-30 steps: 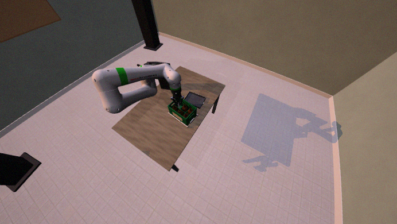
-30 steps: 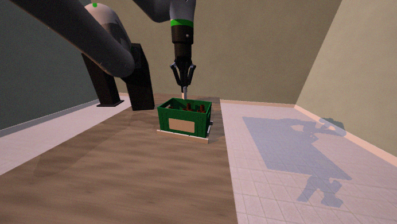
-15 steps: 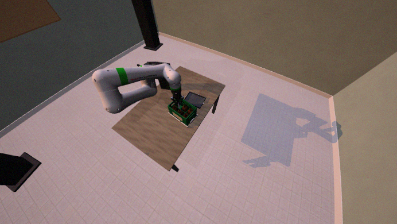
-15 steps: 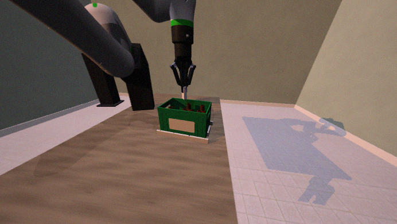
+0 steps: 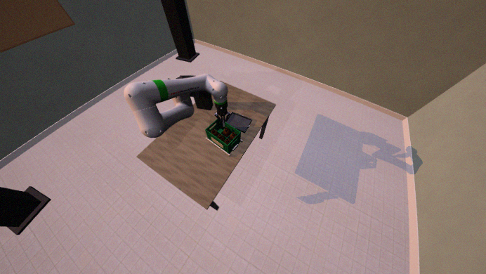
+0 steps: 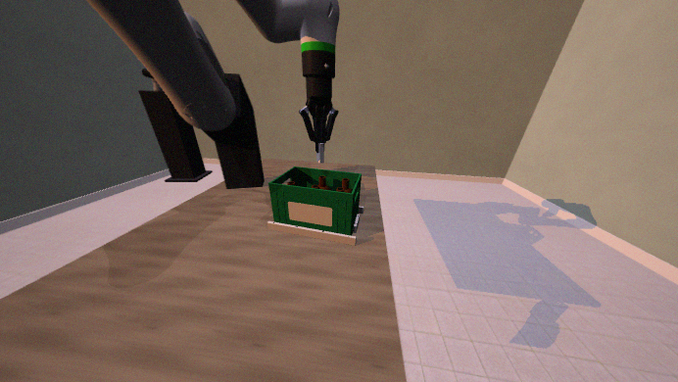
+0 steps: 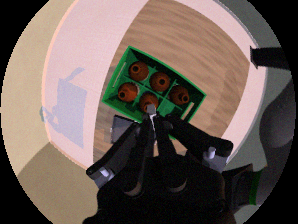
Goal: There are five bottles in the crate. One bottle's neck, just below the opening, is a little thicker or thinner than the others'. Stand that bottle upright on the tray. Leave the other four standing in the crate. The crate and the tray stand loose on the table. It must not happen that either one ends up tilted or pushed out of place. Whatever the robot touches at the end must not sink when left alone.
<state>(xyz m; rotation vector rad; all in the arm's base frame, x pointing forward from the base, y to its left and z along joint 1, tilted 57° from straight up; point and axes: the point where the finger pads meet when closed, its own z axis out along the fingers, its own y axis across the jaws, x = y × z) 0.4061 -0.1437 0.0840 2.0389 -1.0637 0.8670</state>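
Right now the green crate is 170 mm below my hand and 20 mm to the right of it. Round my hand: brown bottle: 170 mm below, 70 mm to the right, 10 mm behind; then dark tray: 250 mm below, 240 mm to the left, 50 mm ahead.
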